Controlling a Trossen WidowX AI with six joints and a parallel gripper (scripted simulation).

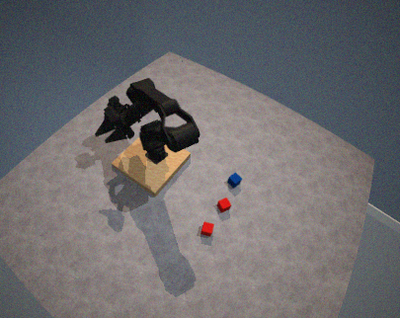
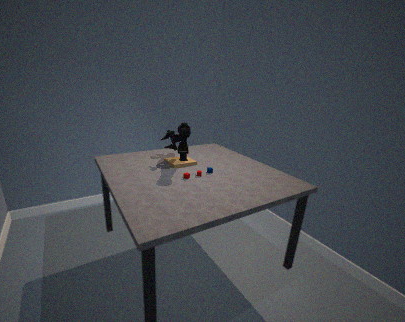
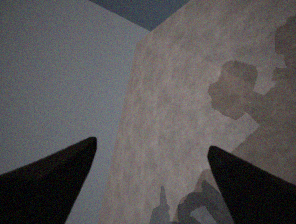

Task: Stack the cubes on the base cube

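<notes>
Right now the red cube is 440 mm ahead of my gripper tip, 70 mm to the left of it and 130 mm below it. From my gripper tip the other things lie so: blue cube (390 mm ahead, 280 mm to the left, 130 mm below).
</notes>
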